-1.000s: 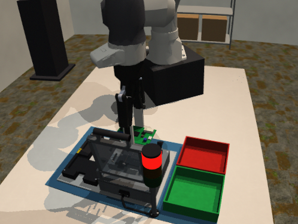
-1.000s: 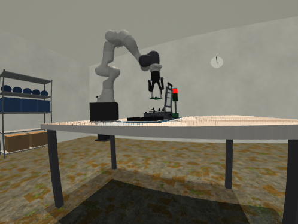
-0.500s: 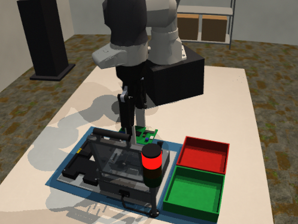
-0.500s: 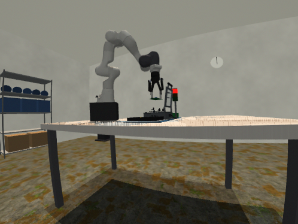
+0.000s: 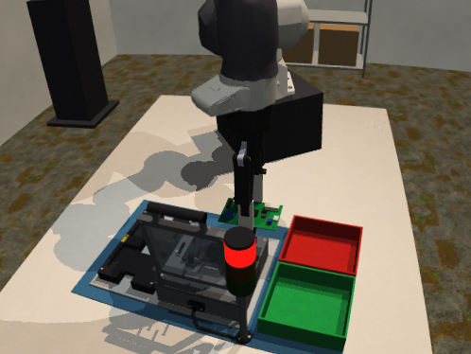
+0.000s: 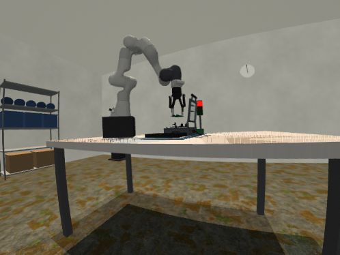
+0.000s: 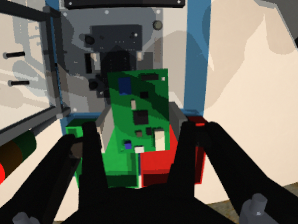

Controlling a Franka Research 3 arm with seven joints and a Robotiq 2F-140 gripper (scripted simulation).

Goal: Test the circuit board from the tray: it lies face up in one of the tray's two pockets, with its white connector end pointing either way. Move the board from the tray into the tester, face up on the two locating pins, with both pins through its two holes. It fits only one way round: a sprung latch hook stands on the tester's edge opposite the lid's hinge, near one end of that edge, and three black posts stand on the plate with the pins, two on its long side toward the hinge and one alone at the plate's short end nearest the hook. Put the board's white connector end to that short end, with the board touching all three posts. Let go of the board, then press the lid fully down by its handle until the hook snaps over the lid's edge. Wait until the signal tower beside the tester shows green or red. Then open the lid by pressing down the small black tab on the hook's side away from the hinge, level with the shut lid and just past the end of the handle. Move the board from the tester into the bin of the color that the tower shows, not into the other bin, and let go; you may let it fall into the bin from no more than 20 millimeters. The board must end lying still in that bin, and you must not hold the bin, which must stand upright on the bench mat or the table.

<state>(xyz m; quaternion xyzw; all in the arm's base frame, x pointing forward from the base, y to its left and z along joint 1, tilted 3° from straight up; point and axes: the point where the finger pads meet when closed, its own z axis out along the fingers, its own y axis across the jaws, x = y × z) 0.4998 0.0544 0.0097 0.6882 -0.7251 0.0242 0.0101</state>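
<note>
The red bin lies 50 mm behind my hand, 140 mm to the left of it and 160 mm below it. From my hand the other things lie so: tester plate 30 mm ahead, 60 mm to the right, 110 mm below; clear lid 140 mm ahead, 80 mm to the right, 10 mm above; green circuit board 20 mm below.
</note>
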